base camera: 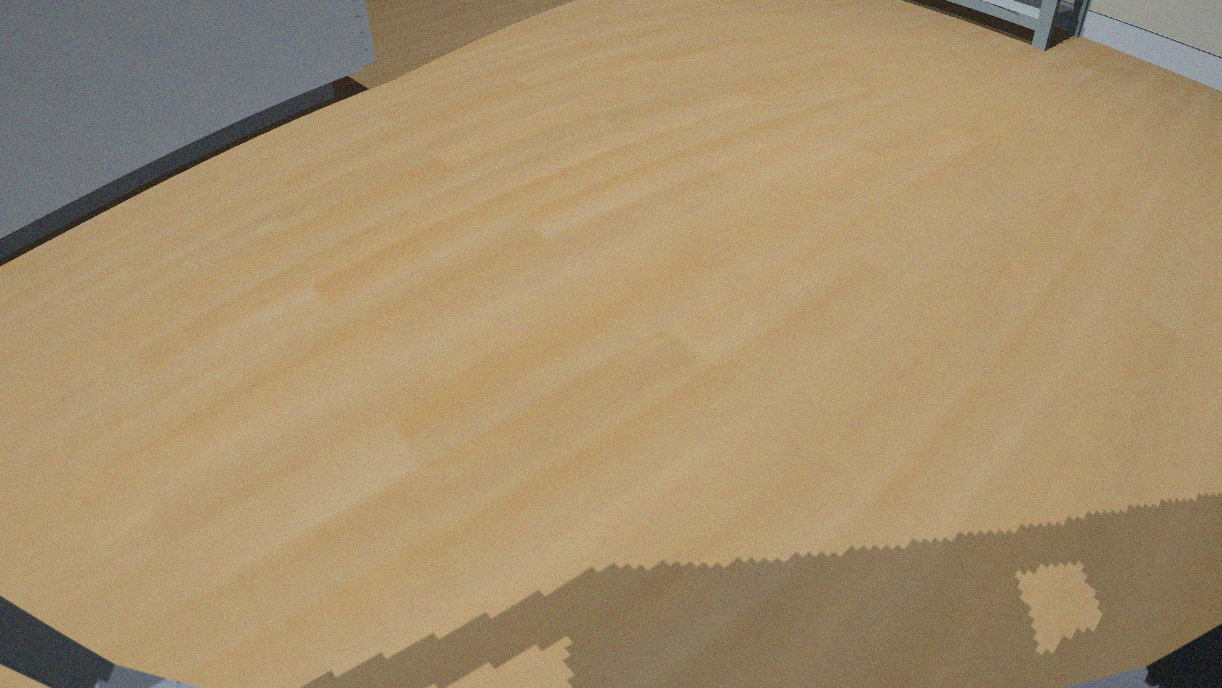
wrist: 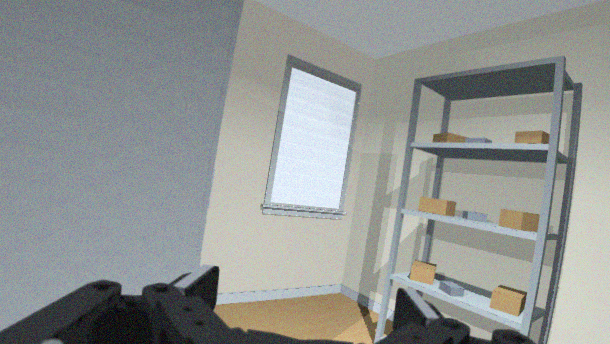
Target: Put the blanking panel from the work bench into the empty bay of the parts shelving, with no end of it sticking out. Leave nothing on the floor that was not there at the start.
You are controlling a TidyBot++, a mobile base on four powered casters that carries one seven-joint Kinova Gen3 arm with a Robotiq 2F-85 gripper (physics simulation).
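Places are measured from the arm's base along level axes (x ahead, y left, z up), in metres.
Pixels of known places: gripper, fingertip midpoint: (wrist: pixel 305 297).
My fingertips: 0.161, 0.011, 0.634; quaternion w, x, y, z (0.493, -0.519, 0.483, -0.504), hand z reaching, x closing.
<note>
Behind a point stands the place of what it marks, as x, y, z.
My gripper (wrist: pixel 305 297) {0.161, 0.011, 0.634} is open and empty, its two black fingers wide apart at the bottom of the wrist view. A grey metal shelving unit (wrist: pixel 548 175) {1.562, -1.071, 0.891} stands at the right of that view, well beyond the fingers. Several brown boxes and small grey-blue items sit on its three visible loaded shelves. I cannot tell whether it is the parts shelving, or which bay is the empty one. The blanking panel and the work bench cannot be made out in either view.
A large grey upright surface (base camera: pixel 171 85) {0.902, 0.684, -0.250} (wrist: pixel 110 125) {0.895, 0.693, 0.760} fills the left side of both views. A metal rack foot (base camera: pixel 1042 29) {1.560, -1.073, -0.343} stands by the wall at the base view's top right. A window (wrist: pixel 315 140) {2.885, 0.179, 1.051} is in the far wall. A shadow falls across the near wooden floor (base camera: pixel 598 299) {0.525, 0.024, -0.396}.
</note>
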